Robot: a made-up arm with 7 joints.
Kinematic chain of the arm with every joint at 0, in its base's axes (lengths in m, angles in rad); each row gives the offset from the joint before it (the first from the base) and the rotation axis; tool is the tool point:
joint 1: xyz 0 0 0.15 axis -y
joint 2: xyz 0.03 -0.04 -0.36 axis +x
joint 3: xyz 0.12 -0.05 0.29 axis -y
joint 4: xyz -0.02 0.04 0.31 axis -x
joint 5: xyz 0 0.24 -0.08 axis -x
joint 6: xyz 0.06 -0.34 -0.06 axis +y
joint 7: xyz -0.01 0 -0.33 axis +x
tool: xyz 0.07 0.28 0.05
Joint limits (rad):
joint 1: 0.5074..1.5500
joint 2: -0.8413..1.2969
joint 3: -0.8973..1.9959
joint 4: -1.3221..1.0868
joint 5: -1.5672..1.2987
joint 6: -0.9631..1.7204
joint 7: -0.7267..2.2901
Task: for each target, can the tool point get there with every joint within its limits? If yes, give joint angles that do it. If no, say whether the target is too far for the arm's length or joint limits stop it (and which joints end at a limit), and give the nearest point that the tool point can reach.
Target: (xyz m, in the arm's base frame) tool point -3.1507 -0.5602 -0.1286
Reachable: no: too far | nearest point -0.9759 -0.2383 0.1603 | short by 2.217 m
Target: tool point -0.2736 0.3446 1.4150
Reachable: no: joint limits stop it (at a limit: joint 3, joint 4, joint 5, joint 7) | nearest point -0.2379 0.3160 1.2500 | short by 0.171 m
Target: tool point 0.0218 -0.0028 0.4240
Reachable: yes | joints 0.9288 -0.1704 -0.5683 0.6136 0.5583 1.4810 0.8130
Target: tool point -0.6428 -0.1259 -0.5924
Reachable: no: joint limits stop it (at a limit: joint 1, joint 4, joint 5, joint 7) | nearest point -0.5946 -0.1218 -0.5305 | short by 0.079 m
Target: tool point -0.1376 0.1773 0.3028
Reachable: yes | joints 0.9996 -0.3347 0.7170 -0.1492 0.9064 -0.3681 0.7882
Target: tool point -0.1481 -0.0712 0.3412
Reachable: yes | joints 0.6204 0.0665 0.8289 -0.7164 0.9600 -0.2861 0.8359
